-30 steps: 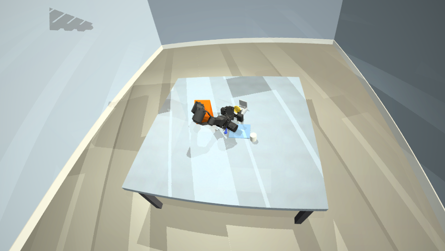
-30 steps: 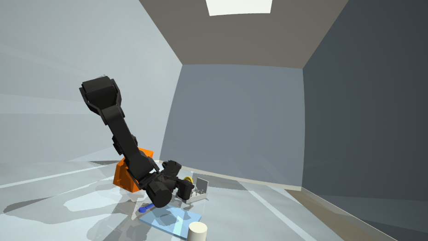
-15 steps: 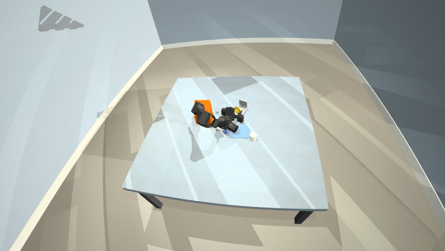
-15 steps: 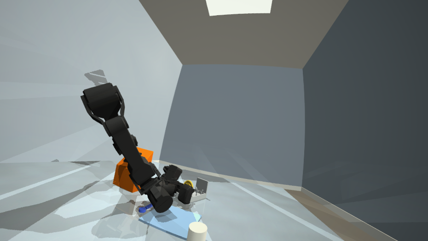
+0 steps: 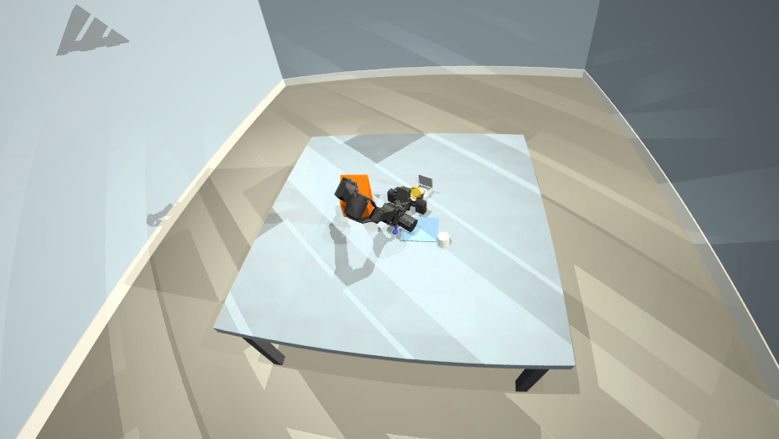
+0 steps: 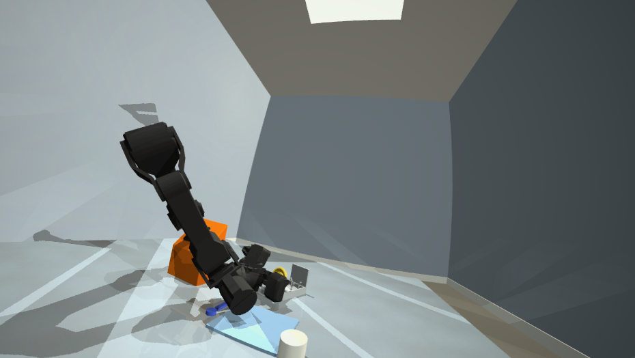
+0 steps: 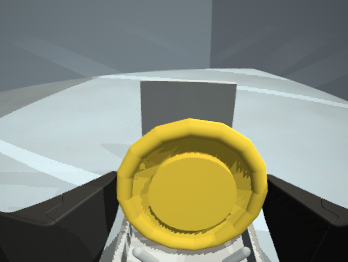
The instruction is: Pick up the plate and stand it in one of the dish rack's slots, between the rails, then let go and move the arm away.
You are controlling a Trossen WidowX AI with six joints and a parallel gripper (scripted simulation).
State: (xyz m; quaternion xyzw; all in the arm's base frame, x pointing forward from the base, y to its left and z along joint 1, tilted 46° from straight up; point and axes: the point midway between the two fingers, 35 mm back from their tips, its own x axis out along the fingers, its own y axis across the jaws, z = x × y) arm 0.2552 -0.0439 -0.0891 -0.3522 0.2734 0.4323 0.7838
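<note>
The yellow plate lies 1 cm to the right of my gripper tip. From my gripper tip the other things lie so: light blue mat (18 cm to the right, 5 cm below, 2 cm ahead); blue spoon (17 cm to the right, 9 cm behind, 5 cm below); white dish rack (3 cm below, 2 cm to the left, 1 cm ahead).
</note>
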